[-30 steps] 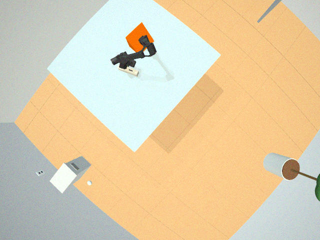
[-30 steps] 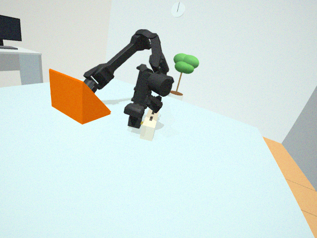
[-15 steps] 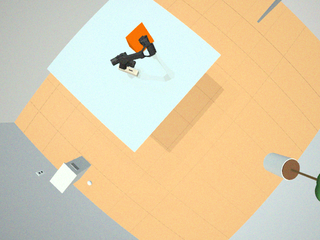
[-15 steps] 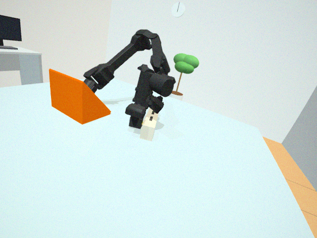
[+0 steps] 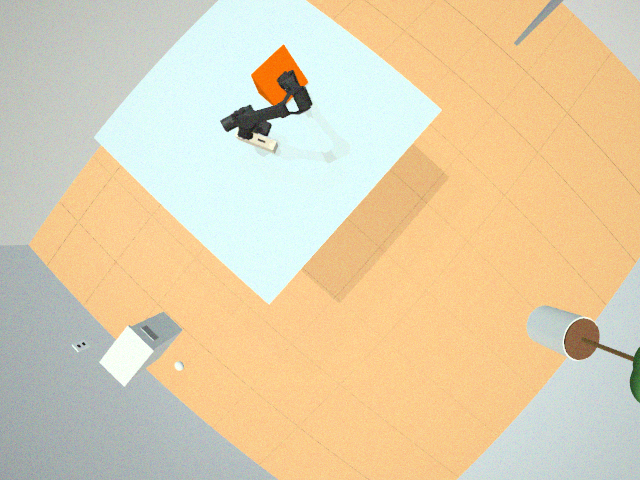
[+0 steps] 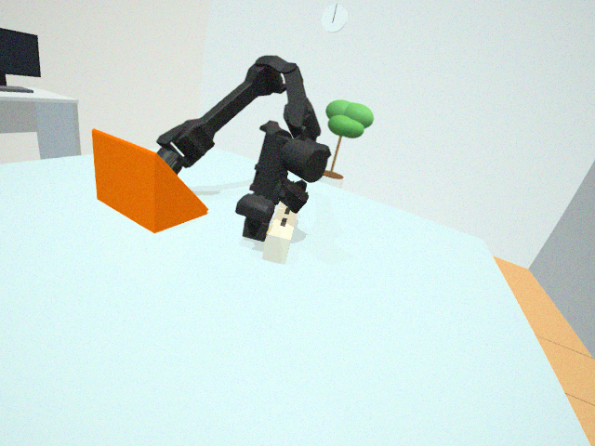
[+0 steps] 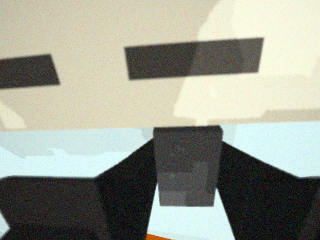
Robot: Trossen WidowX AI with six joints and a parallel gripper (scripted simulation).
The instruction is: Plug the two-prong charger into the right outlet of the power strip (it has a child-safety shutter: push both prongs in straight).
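Right now the black two-prong charger is 2 cm ahead of my gripper tip, 1 cm to the left of it and 1 cm above it.
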